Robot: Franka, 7 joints.
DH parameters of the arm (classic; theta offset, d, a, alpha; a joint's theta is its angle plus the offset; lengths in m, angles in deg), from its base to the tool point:
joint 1: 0 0.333 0 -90
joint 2: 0 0 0 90
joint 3: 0 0.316 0.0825 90
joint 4: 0 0 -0.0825 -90
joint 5: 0 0.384 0 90
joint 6: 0 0 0.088 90
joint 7: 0 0.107 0 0
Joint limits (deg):
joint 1: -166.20..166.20
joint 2: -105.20..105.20
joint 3: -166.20..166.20
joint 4: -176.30..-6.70
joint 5: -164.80..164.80
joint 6: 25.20..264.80
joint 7: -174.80..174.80
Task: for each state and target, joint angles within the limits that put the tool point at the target. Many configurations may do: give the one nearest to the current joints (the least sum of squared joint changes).
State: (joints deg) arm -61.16 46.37 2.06 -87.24 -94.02 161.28 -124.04
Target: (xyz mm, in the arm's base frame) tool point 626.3 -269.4 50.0
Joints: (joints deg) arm -40.41 62.42 15.27 -84.31 -93.06 161.00 -124.04
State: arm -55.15 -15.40 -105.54 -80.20 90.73 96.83 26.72
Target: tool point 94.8 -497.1 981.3
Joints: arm -29.98 18.27 -84.88 -48.13 98.60 106.88 26.72
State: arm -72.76 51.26 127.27 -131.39 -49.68 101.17 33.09
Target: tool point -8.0 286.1 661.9
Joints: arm -53.45 59.57 165.39 -137.77 -43.11 103.46 33.09
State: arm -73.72 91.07 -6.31 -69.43 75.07 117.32 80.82
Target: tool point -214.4 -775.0 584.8
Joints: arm -98.08 47.91 -21.08 -40.43 76.92 128.32 80.82
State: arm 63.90 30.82 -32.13 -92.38 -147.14 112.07 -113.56
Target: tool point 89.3 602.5 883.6
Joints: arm 92.90 13.75 -11.13 -62.21 -152.36 111.95 -113.56
